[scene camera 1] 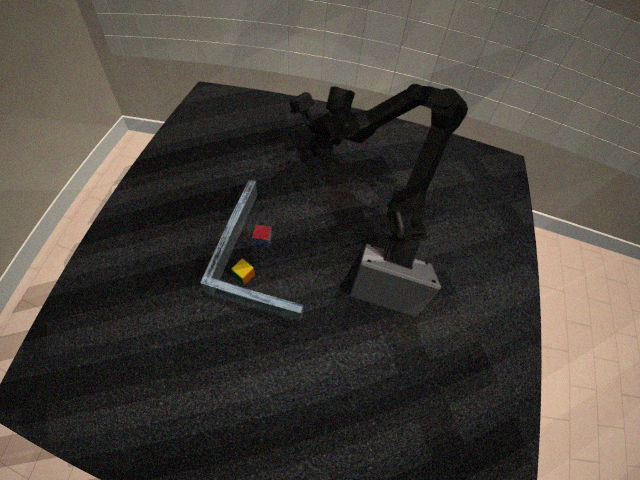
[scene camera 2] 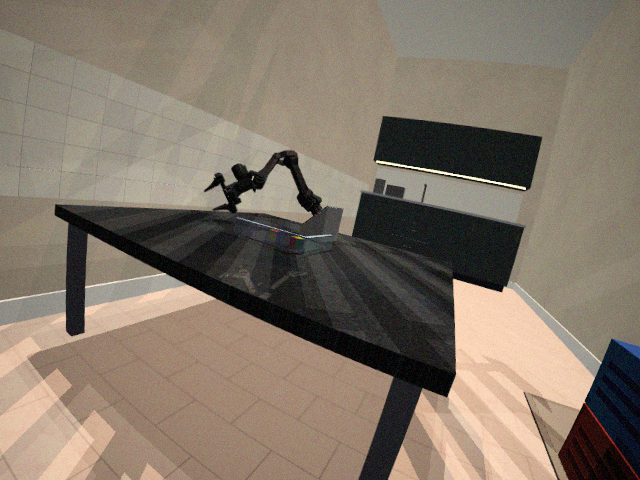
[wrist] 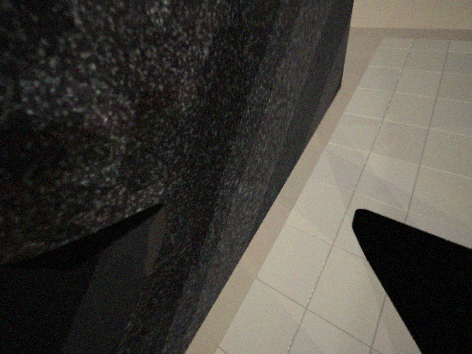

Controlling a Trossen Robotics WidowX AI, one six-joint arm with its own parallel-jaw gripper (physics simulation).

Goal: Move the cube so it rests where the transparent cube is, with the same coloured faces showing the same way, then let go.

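Where they show: gripper, between the fingertips: [scene camera 1: 298, 124] [scene camera 2: 208, 200] [wrist: 260, 215]; arm's base, origin of its link: [scene camera 1: 398, 261] [scene camera 2: 320, 217].
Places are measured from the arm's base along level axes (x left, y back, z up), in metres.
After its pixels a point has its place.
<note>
A cube with a yellow top [scene camera 1: 242, 270] [scene camera 2: 296, 241] sits near the inner corner of the L-shaped wall; orange and green sides show in scene camera 1. A second cube with a red top and a dark blue side [scene camera 1: 262, 233] [scene camera 2: 274, 235] sits further along the wall's long arm, apart from the first. Which of them is the transparent cube I cannot tell for sure. My gripper [scene camera 1: 303, 126] {x -0.350, y -0.391, z -0.018 m} [scene camera 2: 210, 199] {x -0.350, y -0.391, z -0.018 m} [wrist: 260, 215] {x -0.350, y -0.391, z -0.018 m} is open and empty, raised over the far part of the table, well away from both cubes. Neither cube shows in the wrist view.
A pale, glassy L-shaped wall [scene camera 1: 227, 235] {x 0.065, y -0.402, z -0.045 m} [scene camera 2: 320, 243] {x 0.191, y -0.282, z -0.072 m} stands on the dark table [scene camera 1: 248, 382] {x 0.356, y -0.213, z -0.105 m} [scene camera 2: 361, 310] {x 0.539, y -0.673, z -0.105 m}, around two sides of the cubes. The arm's grey base block [scene camera 1: 395, 284] {x 0.070, y 0.006, z 0.022 m} [scene camera 2: 325, 222] {x 0.072, y -0.068, z -0.012 m} stands to their right in scene camera 1. A tiled wall [wrist: 385, 150] rises beyond the table edge.
</note>
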